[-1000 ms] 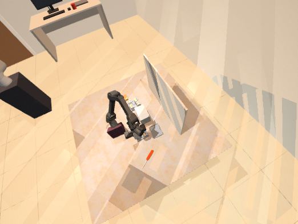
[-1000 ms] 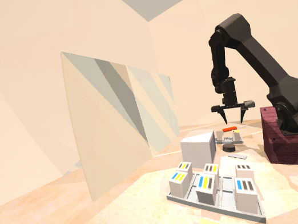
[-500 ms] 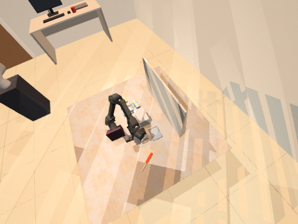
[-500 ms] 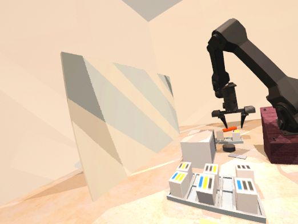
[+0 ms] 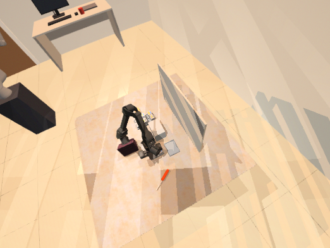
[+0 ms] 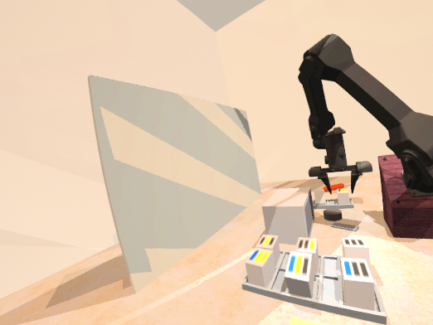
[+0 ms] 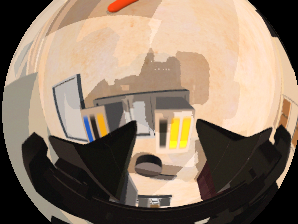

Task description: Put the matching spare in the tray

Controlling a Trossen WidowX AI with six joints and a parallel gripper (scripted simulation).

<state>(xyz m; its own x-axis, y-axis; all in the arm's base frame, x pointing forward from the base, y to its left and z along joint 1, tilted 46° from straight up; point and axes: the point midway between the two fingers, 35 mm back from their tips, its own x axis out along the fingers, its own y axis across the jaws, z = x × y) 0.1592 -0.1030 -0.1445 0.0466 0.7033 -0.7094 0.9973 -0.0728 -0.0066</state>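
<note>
Now: gripper tip right at the spare block. Round my gripper tip: black puck 11 cm to the left, 3 cm below, 3 cm ahead; grey holder 3 cm below, 3 cm ahead; grey tray 18 cm ahead, 4 cm below, 1 cm to the right.
</note>
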